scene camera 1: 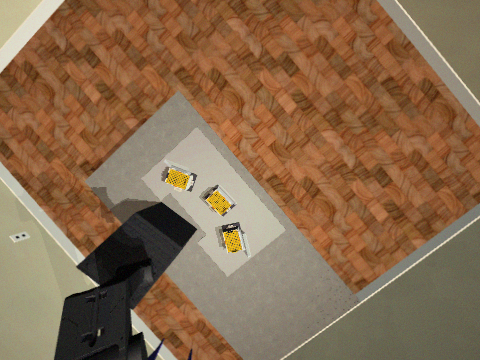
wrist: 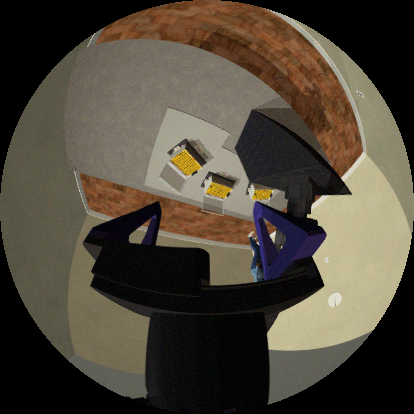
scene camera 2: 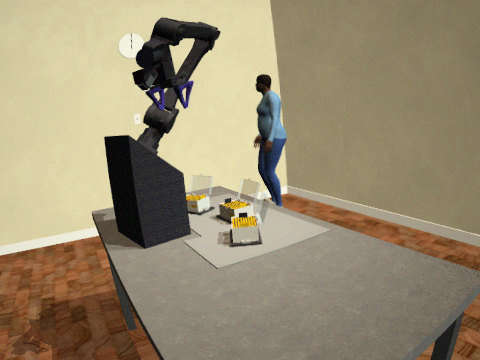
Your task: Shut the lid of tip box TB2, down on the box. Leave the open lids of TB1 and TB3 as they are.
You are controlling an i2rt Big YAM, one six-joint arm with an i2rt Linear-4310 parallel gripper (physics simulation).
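Frame: origin at the arm's base, x ahead, y left, z up, level; centimetres.
Where they show: gripper, fingertip midpoint: (scene camera 1: 177,344) (wrist: 206,206) (scene camera 2: 173,108); arm's base, link origin: (wrist: 300,181) (scene camera 2: 143,151).
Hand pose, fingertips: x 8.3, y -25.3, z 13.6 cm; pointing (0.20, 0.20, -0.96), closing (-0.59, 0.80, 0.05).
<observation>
Each offset is from my fingertips to the top centre of the thing. "*": to the spot under its first point. Level surfaces: height alone.
Three tip boxes with yellow tips stand on a light mat, lids open; I cannot read their labels, so I cannot tell which is TB2. The middle box @[dx +26.3, dy +29.1, dz -38.7 cm] (scene camera 1: 219,201) (scene camera 2: 236,211) (wrist: 218,189) has its clear lid @[dx +32.8, dy +30.5, dz -30.8 cm] (scene camera 1: 228,194) (scene camera 2: 248,189) (wrist: 213,205) raised. The box nearest scene camera 2 (scene camera 1: 232,241) (scene camera 2: 245,231) (wrist: 186,162) has its lid @[dx +27.6, dy +4.9, dz -30.8 cm] (scene camera 1: 245,243) (wrist: 172,178) tilted outward. The far box @[dx +14.1, dy +51.8, dz -38.7 cm] (scene camera 1: 178,178) (scene camera 2: 198,203) (wrist: 261,194) has its lid @[* dx +20.2, dy +55.8, dz -35.8 cm] (scene camera 2: 202,184) upright. My gripper (scene camera 1: 176,346) (scene camera 2: 174,108) (wrist: 206,206) is open and empty, high above the table and away from the boxes.
A tall black pedestal (scene camera 1: 145,232) (scene camera 2: 150,195) (wrist: 280,150) stands beside the mat @[dz -46.2 cm] (scene camera 1: 197,150) (scene camera 2: 300,230) (wrist: 170,125) on the grey table @[dz -46.5 cm] (scene camera 1: 280,300) (scene camera 2: 300,300) (wrist: 125,100). A person (scene camera 2: 270,115) (wrist: 256,260) in blue stands beyond the table.
</observation>
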